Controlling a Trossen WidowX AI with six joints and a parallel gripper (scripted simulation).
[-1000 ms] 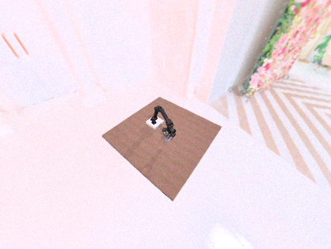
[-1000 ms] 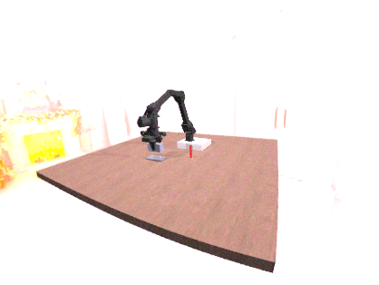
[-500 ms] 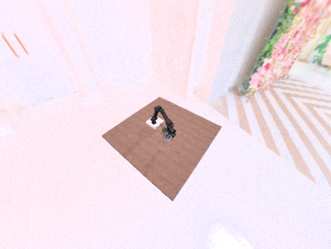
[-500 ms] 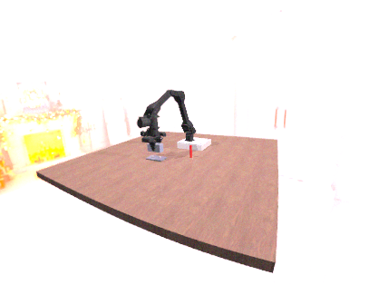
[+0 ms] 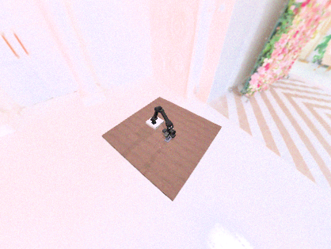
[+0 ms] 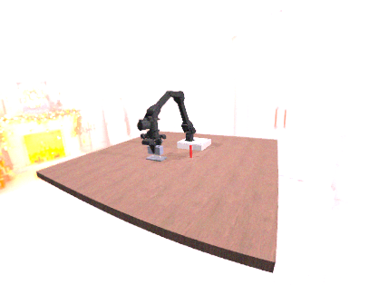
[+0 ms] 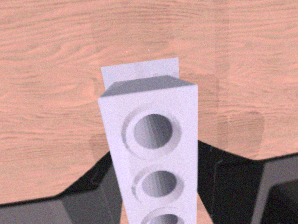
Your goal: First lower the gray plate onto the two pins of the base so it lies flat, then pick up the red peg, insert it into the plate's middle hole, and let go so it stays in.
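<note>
The gray base is 3 cm below my gripper tip. The rest, counted from my gripper tip: gray plate: 3 cm above; then red peg: 18 cm to the left, 13 cm behind.
</note>
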